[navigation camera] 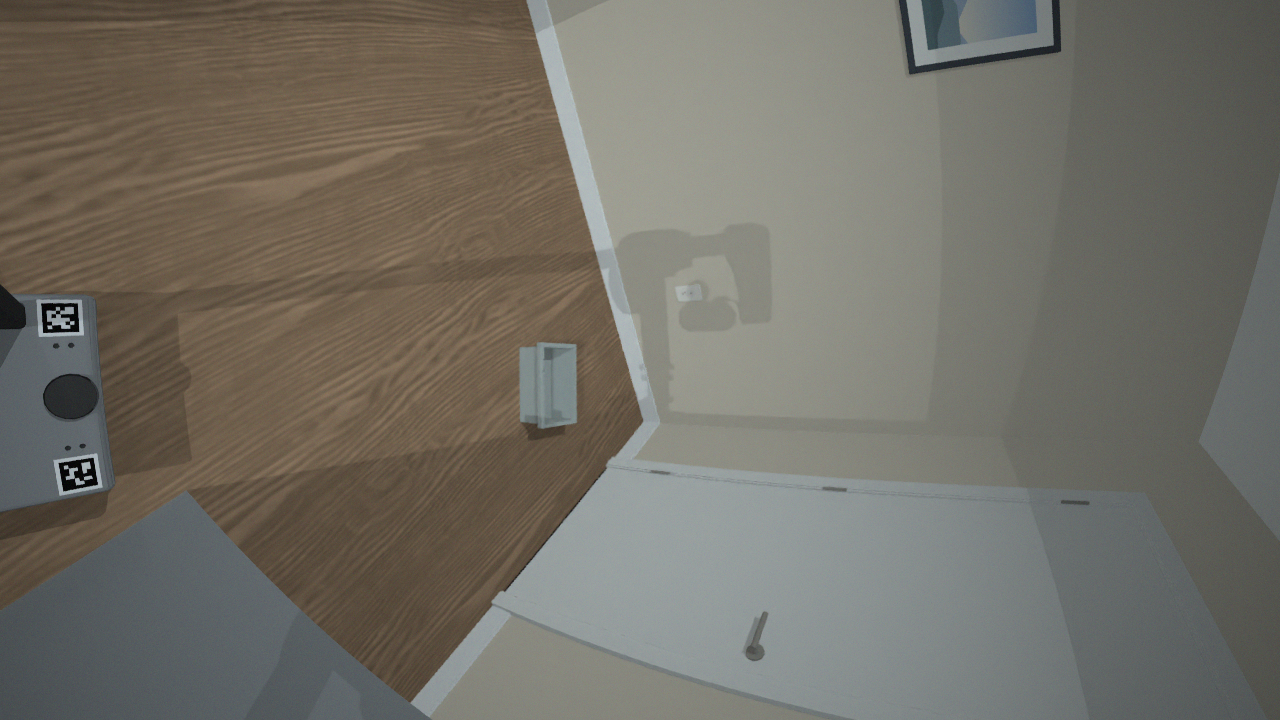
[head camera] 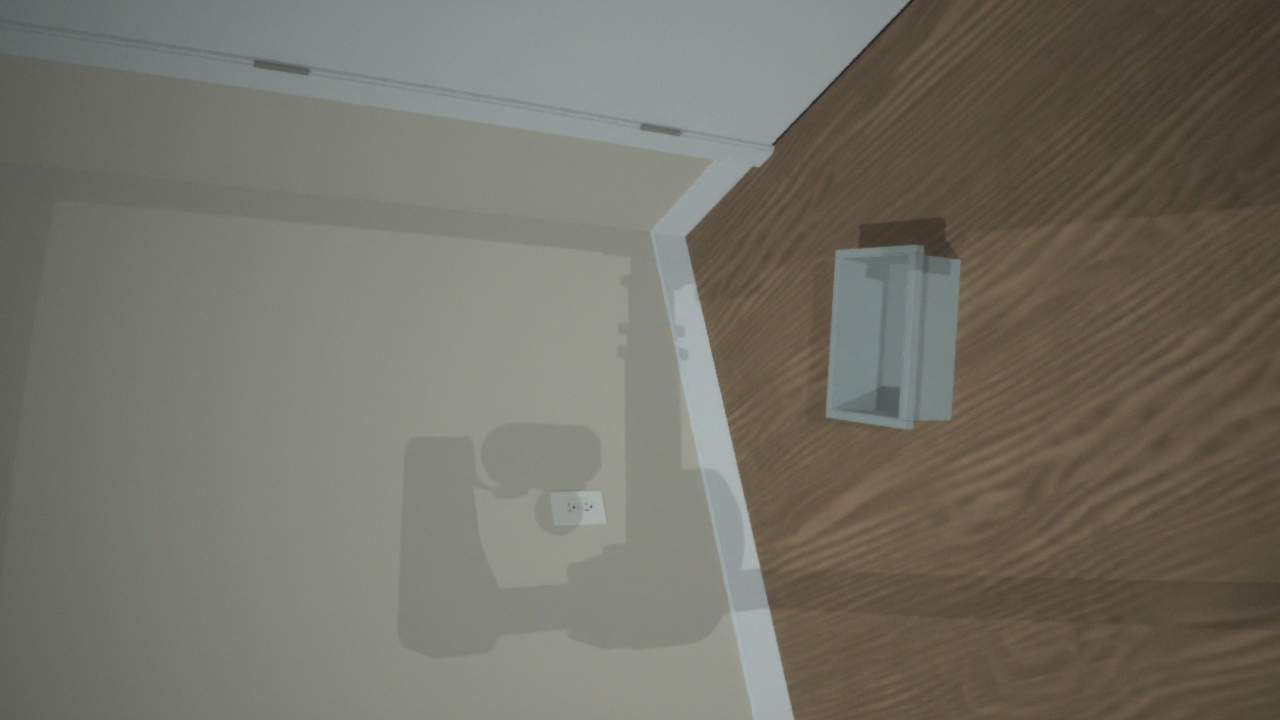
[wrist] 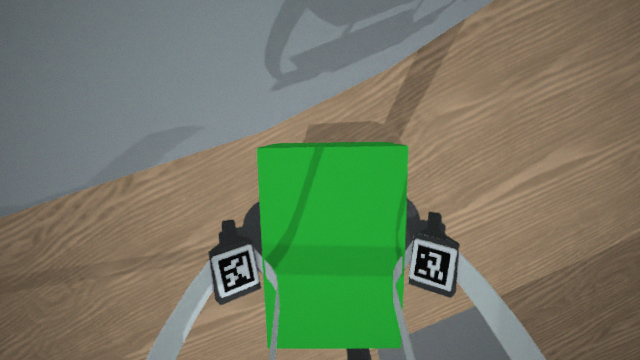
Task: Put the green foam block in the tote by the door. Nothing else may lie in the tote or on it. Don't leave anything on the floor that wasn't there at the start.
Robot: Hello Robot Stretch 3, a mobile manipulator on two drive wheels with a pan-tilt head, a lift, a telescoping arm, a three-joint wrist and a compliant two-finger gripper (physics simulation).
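My gripper is shut on the green foam block, with a finger pressed on each side of it, above the wood floor in the wrist view. The block and gripper do not show in the head or navigation views. The tote is a pale grey-blue open box standing upright on the floor near the wall corner beside the door. Its inside shows shaded walls and part of the bottom, with no object visible there; part of the bottom is hidden by the near wall.
The white door is closed, beside the beige wall with its white baseboard. A large grey surface stands near the robot's base. The robot's shadow falls on the wall around an outlet.
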